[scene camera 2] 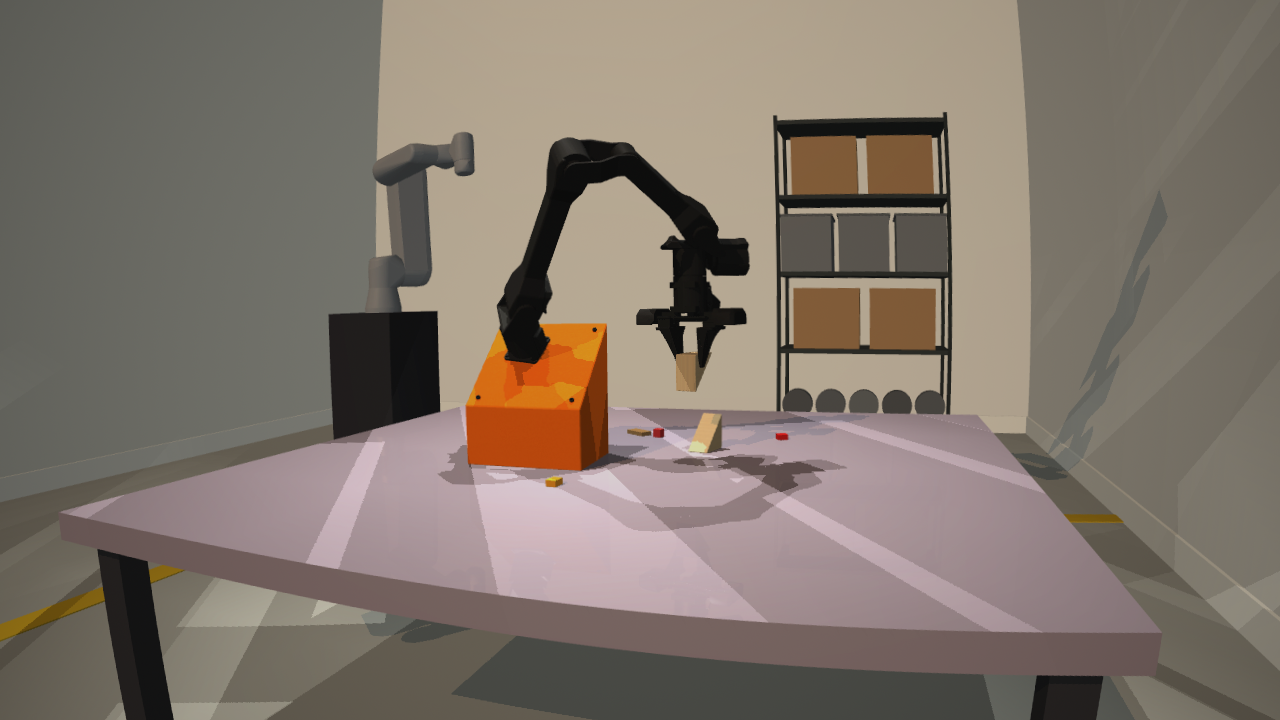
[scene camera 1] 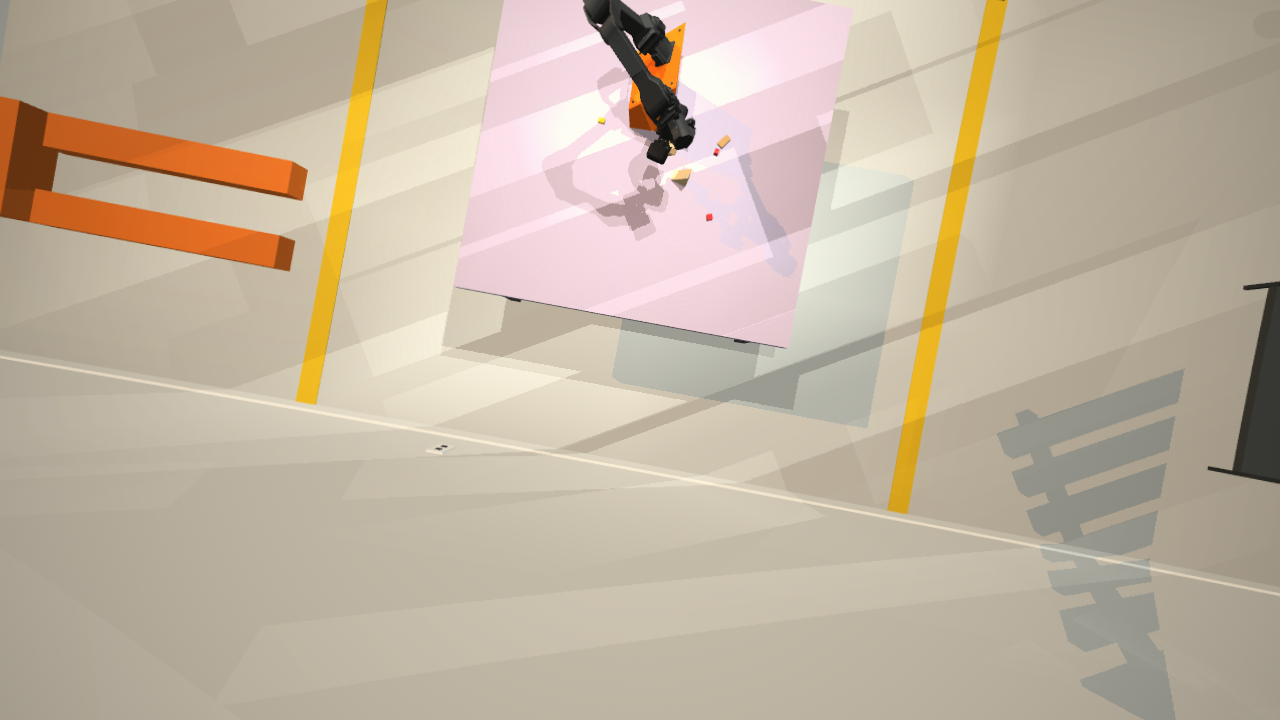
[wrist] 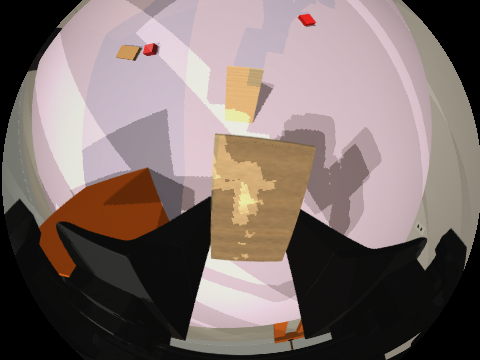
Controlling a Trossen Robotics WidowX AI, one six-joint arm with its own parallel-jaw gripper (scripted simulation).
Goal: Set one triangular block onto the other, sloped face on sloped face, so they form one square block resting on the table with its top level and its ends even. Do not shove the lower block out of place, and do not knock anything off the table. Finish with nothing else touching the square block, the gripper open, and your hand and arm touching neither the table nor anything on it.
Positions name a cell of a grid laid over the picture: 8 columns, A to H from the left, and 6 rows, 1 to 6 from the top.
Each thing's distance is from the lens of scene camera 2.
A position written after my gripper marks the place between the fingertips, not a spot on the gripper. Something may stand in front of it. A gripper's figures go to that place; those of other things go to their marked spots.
my gripper (scene camera 2: E4): 1.39 m
triangular block (scene camera 2: E4): 1.37 m
triangular block (scene camera 2: E4): 1.46 m
